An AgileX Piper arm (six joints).
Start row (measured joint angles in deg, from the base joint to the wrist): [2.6 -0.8 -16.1 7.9 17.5 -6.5]
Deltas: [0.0 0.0 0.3 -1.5 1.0 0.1]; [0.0 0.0 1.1 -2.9 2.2 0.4]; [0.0 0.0 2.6 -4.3 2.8 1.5]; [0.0 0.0 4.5 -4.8 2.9 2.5]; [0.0 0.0 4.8 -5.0 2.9 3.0]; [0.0 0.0 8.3 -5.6 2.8 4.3]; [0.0 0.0 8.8 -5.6 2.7 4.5]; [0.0 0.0 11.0 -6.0 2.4 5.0]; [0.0 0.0 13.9 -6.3 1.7 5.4]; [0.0 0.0 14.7 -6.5 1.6 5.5]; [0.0 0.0 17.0 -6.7 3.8 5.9]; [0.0 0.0 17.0 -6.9 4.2 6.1]
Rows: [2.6 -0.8 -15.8 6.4 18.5 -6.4]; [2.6 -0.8 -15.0 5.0 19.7 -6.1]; [2.6 -0.8 -13.5 3.6 20.3 -5.0]; [2.6 -0.8 -11.6 3.1 20.4 -4.0]; [2.6 -0.8 -11.3 2.9 20.4 -3.5]; [2.6 -0.8 -7.8 2.3 20.3 -2.2]; [2.6 -0.8 -7.3 2.3 20.2 -2.0]; [2.6 -0.8 -5.1 1.9 19.9 -1.5]; [2.6 -0.8 -2.2 1.6 19.2 -1.1]; [2.6 -0.8 -1.4 1.4 19.1 -1.0]; [2.6 -0.8 0.9 1.2 21.3 -0.6]; [2.6 -0.8 0.9 1.0 21.7 -0.4]
